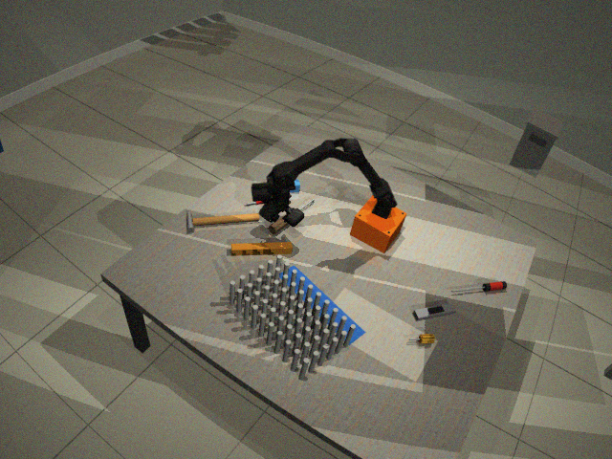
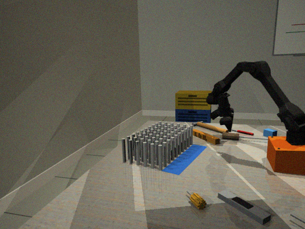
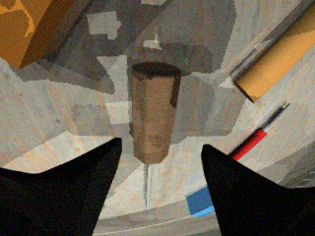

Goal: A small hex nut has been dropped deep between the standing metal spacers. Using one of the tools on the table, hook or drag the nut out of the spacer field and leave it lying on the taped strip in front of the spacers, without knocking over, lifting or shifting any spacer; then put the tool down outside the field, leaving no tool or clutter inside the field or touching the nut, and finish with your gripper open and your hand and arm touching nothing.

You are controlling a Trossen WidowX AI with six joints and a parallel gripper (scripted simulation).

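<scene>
Right now my gripper tip is 10 cm past the wooden-handled tool, 3 cm to the right of it and 4 cm above it. Also, from my gripper tip: blue taped strip: 24 cm ahead, 29 cm to the left, 6 cm below; then orange bar: 15 cm ahead, 1 cm to the left, 4 cm below; then blue cube: 23 cm behind, 6 cm to the right, 4 cm below.
</scene>
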